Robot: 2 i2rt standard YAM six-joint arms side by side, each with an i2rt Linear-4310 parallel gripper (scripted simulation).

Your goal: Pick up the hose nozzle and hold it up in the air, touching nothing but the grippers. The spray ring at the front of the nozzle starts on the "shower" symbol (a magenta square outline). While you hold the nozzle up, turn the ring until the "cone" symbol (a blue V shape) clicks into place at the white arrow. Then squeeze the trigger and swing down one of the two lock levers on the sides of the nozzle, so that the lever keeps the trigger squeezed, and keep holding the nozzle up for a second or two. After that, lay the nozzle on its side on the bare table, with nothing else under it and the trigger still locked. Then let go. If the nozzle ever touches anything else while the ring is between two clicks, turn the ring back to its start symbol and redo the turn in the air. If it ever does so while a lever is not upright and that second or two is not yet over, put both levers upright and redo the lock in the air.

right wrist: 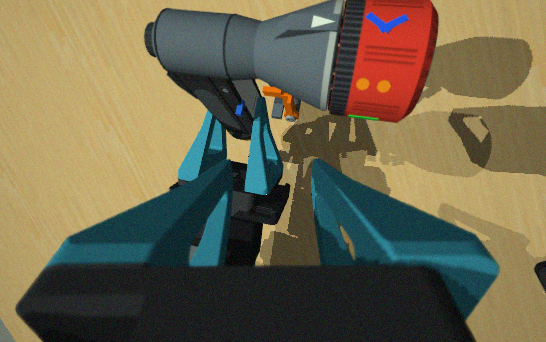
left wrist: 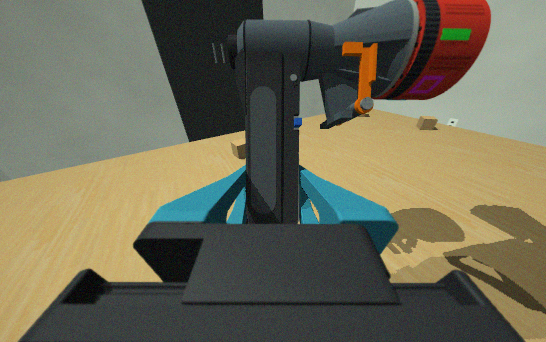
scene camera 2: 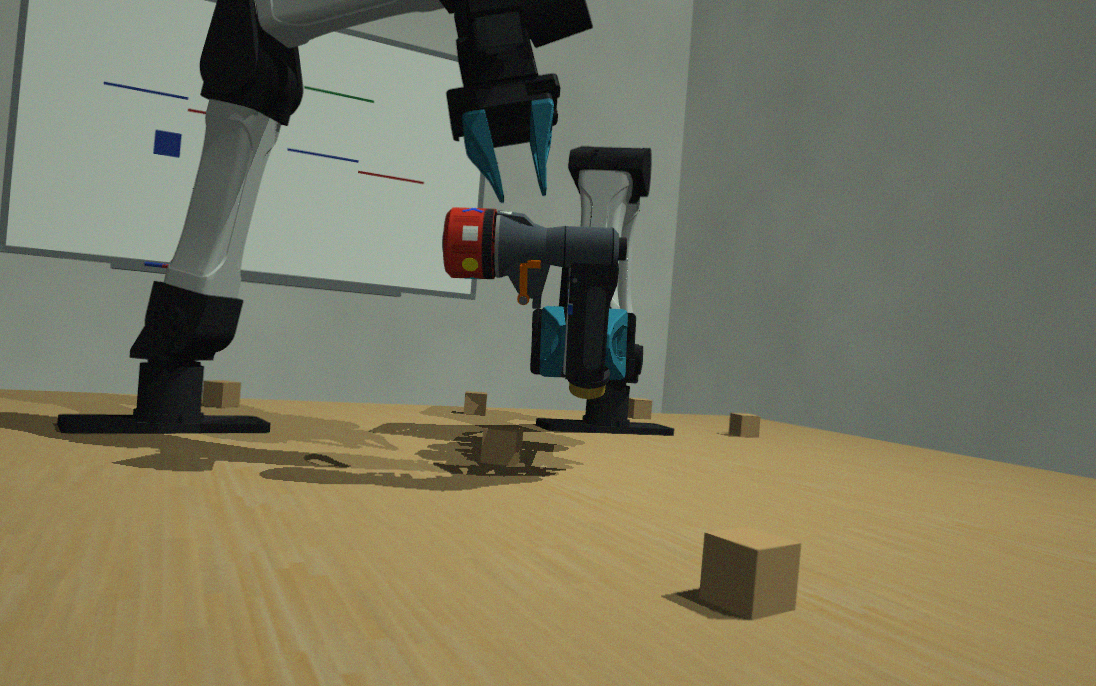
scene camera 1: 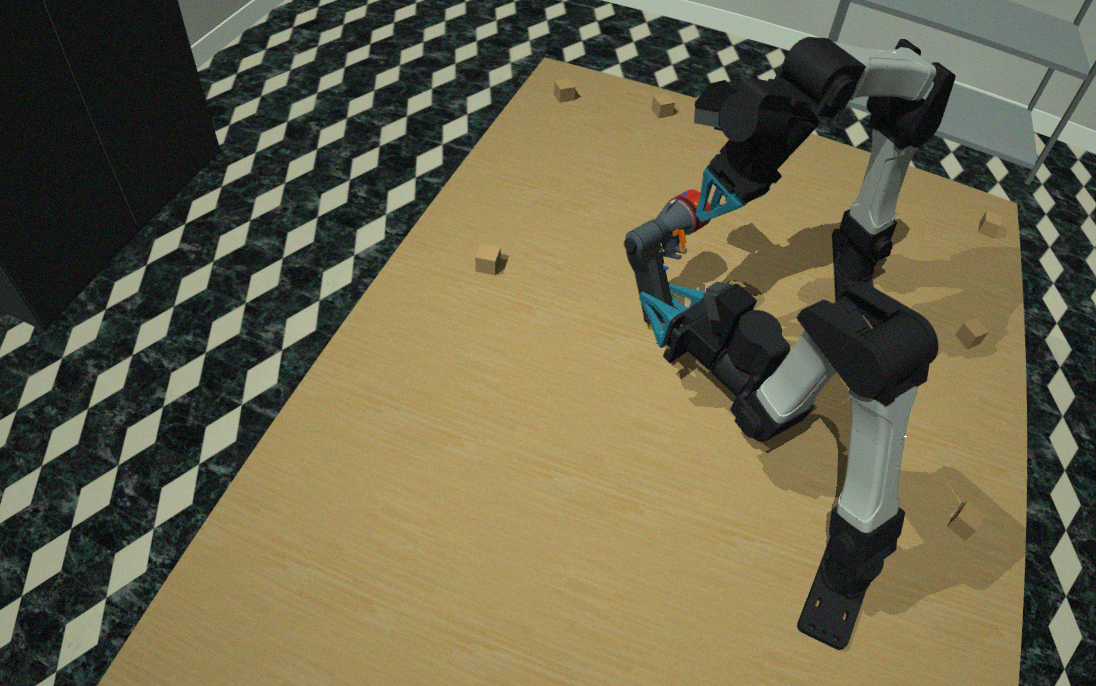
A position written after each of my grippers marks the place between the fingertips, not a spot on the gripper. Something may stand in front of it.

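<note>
My left gripper [scene camera 2: 585,340] is visible to me, and I find it again at [scene camera 1: 649,289], at [left wrist: 272,171] and at [right wrist: 239,94]. As for my right gripper [scene camera 2: 523,196], it appears at [scene camera 1: 705,215] too, and also at [right wrist: 272,171]. I can see a grey hose nozzle [scene camera 2: 592,253] as well, along with a cube [scene camera 2: 216,393] and another cube [scene camera 2: 754,574].
</note>
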